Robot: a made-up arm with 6 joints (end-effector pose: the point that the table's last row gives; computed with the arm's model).
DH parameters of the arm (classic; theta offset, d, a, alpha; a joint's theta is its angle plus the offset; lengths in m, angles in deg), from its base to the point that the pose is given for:
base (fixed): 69.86 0 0.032 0
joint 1: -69.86 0.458 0.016 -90
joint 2: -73.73 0 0.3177 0
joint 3: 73.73 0.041 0.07 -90
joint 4: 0 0.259 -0.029 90
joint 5: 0 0.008 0.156 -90
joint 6: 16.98 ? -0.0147 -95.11
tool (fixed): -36.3 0.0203 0 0
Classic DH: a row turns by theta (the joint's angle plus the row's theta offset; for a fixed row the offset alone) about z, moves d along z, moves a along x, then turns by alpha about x.
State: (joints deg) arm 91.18 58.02 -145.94 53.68 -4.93 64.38
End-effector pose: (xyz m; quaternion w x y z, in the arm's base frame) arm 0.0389 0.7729 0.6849 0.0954 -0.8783 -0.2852 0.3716
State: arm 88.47 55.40 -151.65 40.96 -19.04 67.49
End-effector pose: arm 0.0724 0.6963 0.7965 0.2515 -0.9056 -0.2466 0.2363
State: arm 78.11 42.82 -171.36 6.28 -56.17 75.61
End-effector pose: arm 0.0328 0.3473 0.9720 0.6705 -0.6887 -0.1605 -0.2243
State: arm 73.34 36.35 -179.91 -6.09 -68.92 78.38
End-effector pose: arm -0.0162 0.2326 0.9495 0.7480 -0.5053 -0.1348 -0.4086
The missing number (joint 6, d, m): 0.1698
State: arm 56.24 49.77 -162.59 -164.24 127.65 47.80
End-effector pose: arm 0.2808 0.3671 0.9643 0.3872 0.0328 -0.9214 0.0018
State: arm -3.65 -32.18 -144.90 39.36 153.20 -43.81
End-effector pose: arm 0.0866 0.2062 0.9344 0.7265 0.5018 0.3588 0.3028
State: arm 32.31 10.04 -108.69 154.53 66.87 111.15
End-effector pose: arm 0.4696 0.3979 1.0066 0.3613 -0.0232 -0.5699 0.7377
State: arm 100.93 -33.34 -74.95 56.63 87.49 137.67
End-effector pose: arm -0.2651 0.3131 0.8888 0.4913 0.3627 0.2463 -0.7526
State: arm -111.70 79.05 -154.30 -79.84 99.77 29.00
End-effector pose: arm -0.4026 -0.5451 0.3633 0.1399 -0.1631 -0.1955 -0.9569
